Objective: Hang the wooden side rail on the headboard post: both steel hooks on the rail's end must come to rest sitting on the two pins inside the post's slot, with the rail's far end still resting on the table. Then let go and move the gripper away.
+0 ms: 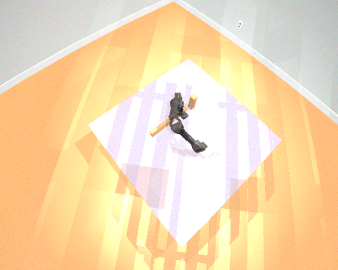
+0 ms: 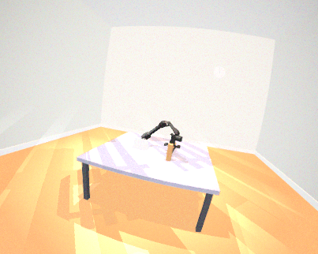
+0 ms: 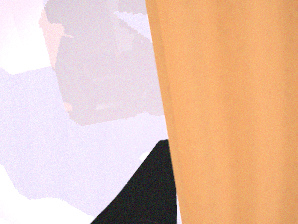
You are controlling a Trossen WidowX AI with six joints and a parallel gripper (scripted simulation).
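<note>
My gripper tip is 16 cm to the left of the wooden headboard post and 5 cm below it.
</note>
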